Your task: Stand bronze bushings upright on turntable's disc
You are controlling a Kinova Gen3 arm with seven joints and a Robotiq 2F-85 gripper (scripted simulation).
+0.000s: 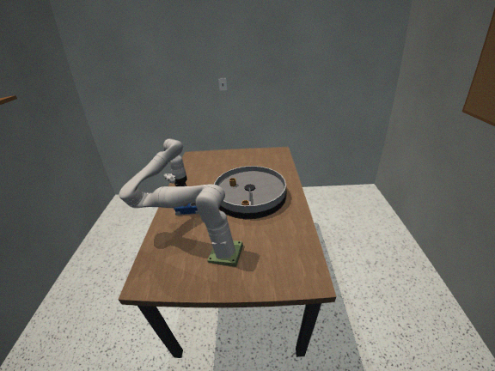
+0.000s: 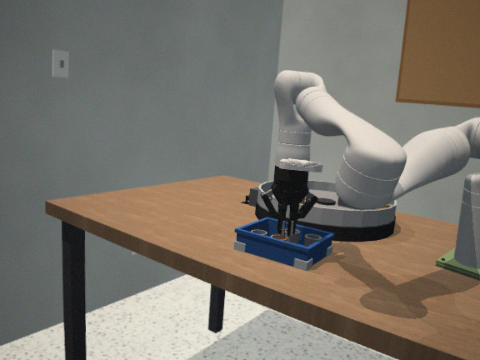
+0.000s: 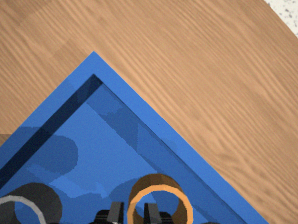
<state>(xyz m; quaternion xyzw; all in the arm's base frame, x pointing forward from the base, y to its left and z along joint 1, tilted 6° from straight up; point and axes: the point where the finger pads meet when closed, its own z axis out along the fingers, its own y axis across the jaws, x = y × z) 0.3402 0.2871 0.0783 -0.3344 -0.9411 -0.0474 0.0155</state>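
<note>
My hand is 10 mm short of the blue crate, 20 mm to the left of it and 40 mm above it. From my hand the other things lie so: grey turntable disc: 120 mm ahead, 360 mm to the right, 10 mm below.
</note>
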